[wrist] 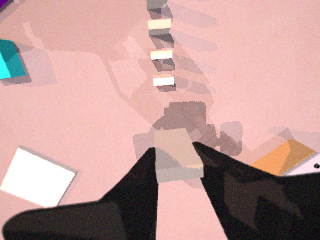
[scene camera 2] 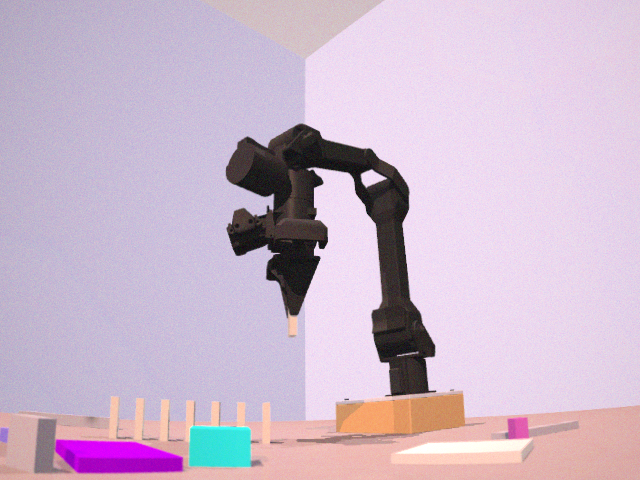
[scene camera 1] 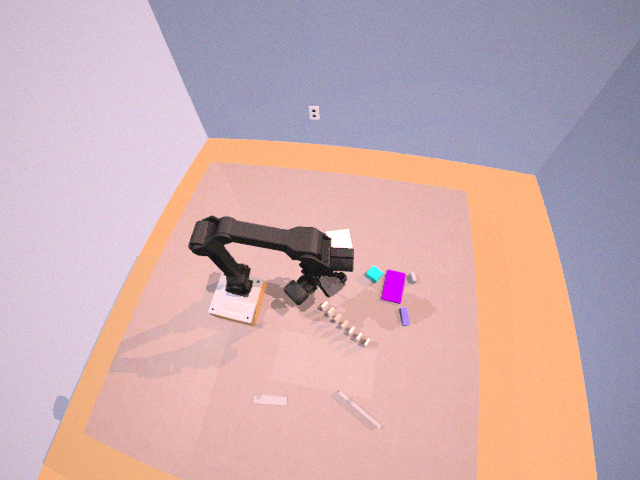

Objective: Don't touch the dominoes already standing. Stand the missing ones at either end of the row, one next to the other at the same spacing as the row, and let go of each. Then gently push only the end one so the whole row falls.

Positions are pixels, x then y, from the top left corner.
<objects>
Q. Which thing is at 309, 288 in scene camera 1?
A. The gripper.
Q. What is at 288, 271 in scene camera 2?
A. The gripper.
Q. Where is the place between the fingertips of the gripper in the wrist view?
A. At 173, 150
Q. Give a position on a tan domino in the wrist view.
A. At 176, 158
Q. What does the gripper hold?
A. A tan domino.
</objects>
